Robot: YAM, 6 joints.
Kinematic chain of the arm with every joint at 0, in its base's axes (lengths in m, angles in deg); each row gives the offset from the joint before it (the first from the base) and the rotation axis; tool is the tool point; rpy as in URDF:
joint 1: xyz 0 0 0.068 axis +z
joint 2: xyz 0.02 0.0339 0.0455 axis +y
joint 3: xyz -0.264 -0.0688 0 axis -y
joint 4: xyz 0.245 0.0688 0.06 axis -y
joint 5: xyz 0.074 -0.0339 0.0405 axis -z
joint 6: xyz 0.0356 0 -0.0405 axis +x
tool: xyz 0 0 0 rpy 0 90 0
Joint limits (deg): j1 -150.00..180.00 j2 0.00..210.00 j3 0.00..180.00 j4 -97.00..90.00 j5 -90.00..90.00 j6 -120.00..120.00
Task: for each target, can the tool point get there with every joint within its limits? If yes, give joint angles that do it. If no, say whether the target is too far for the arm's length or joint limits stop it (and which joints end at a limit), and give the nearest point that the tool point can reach.
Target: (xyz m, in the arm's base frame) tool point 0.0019 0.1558 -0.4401
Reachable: no: joint limits stop it (at a limit: joint 2) | nearest point 0.0021 0.1708 -0.3719 | short by 0.070 m
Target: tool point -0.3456 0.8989 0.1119
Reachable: no: too far | nearest point -0.2318 0.6028 0.1124 | short by 0.317 m
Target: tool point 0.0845 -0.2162 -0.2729
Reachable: yes | joints -74.12 188.24 72.47 27.08 -38.46 -71.98
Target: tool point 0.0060 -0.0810 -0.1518
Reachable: yes | joints -64.78 182.87 51.22 -30.39 54.92 53.54
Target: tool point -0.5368 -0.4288 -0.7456
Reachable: no: too far | nearest point -0.3402 -0.2718 -0.3284 | short by 0.487 m
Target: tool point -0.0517 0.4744 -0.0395
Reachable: yes | joints 97.70 162.17 118.15 -52.48 20.26 84.74
